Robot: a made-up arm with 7 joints.
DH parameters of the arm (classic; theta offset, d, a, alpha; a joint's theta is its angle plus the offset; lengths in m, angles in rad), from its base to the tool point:
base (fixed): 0 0.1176 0 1.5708
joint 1: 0 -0.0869 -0.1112 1.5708
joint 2: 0 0.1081 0.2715 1.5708
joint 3: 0 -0.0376 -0.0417 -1.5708
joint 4: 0 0.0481 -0.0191 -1.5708
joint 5: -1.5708 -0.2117 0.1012 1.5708
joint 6: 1.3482 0 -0.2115 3.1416
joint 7: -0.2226 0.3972 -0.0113 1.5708
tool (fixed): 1.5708 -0.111 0 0
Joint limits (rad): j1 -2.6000..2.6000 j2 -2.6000..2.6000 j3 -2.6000..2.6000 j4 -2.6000..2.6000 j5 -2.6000..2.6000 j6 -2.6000..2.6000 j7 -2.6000..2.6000
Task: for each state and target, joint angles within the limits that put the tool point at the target. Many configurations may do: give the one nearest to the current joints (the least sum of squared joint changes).
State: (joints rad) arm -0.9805 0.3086 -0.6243 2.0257 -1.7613 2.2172 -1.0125
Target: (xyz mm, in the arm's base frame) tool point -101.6 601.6 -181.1
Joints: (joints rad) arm -1.1366 -0.3389 -0.6124 1.6751 -2.3098 2.1833 -0.9117
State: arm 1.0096 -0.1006 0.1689 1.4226 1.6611 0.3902 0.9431
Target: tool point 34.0 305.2 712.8
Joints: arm 0.8641 -0.2035 -0.1823 1.1751 1.9016 0.3289 0.8006
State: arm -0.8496 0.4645 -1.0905 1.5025 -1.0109 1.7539 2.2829
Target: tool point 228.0 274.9 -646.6
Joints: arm -0.9434 0.0937 -1.0002 1.3711 -1.2041 1.7797 2.2509
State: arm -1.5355 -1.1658 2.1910 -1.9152 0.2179 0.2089 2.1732
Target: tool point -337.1 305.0 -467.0
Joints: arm -2.3482 -0.5422 2.1606 -2.4746 0.5449 -0.3239 2.4553
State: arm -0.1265 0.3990 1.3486 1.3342 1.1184 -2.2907 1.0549
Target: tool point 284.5 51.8 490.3
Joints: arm 0.6542 0.1272 1.0447 1.2555 1.3695 -2.2440 1.1065
